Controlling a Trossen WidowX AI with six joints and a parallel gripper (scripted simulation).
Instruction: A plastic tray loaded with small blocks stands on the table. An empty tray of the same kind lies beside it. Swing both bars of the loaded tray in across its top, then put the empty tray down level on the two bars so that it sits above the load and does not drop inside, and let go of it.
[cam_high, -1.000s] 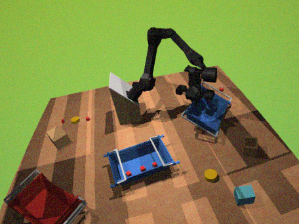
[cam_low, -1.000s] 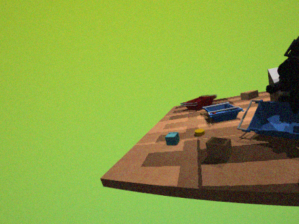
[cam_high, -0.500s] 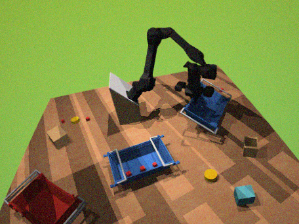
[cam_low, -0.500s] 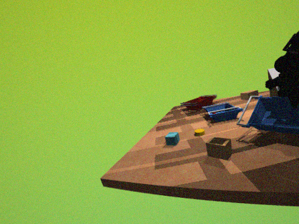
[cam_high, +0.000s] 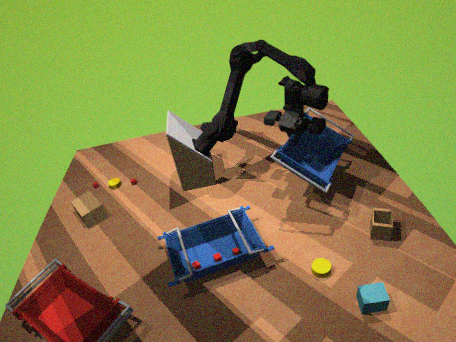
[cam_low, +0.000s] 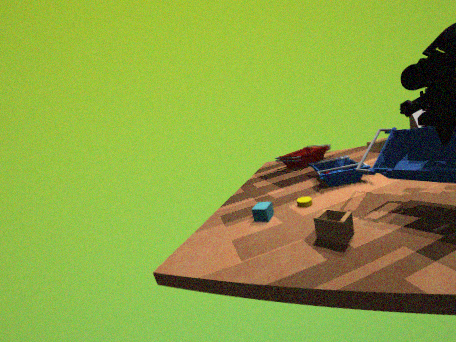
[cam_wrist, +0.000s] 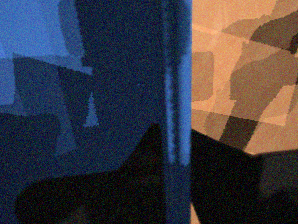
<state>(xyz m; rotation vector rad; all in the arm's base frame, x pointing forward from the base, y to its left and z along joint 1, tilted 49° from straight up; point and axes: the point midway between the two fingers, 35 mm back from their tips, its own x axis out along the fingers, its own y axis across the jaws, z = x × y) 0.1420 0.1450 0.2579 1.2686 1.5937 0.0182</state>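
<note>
The blue tray lies 50 mm ahead of my gripper tip and 50 mm to the left of it. From my gripper tip the other things lie so: brown box (320 mm ahead, 130 mm to the left, 130 mm below); then tan block (120 mm behind, 730 mm to the right, 120 mm below); then teal cube (510 mm ahead, 20 mm to the right, 120 mm below).
</note>
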